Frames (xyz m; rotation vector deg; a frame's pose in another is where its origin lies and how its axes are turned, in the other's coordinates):
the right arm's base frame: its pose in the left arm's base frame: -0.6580 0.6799 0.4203 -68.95 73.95 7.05
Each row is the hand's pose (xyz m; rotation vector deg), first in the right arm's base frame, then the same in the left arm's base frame.
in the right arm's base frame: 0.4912 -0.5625 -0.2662 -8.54 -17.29 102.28
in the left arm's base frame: -0.2854 -0.0198 0.4330 11.61 97.43 91.76
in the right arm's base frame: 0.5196 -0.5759 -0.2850 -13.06 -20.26 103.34
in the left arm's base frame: -0.2788 -0.0543 0.4228 10.11 94.94 97.07
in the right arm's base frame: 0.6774 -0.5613 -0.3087 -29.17 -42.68 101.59
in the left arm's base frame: -0.2477 -0.1481 0.2966 2.36 72.09 116.07
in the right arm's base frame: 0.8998 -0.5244 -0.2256 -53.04 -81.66 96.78
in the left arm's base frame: -0.1380 -0.1884 0.0867 -2.91 27.22 140.18
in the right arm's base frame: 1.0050 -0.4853 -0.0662 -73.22 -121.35 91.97
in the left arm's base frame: -0.0214 -0.1105 -0.0487 3.23 -21.81 154.38
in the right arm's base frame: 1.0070 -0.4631 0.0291 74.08 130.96 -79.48
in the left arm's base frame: 0.0274 -0.0324 -0.0819 12.38 -52.21 156.69
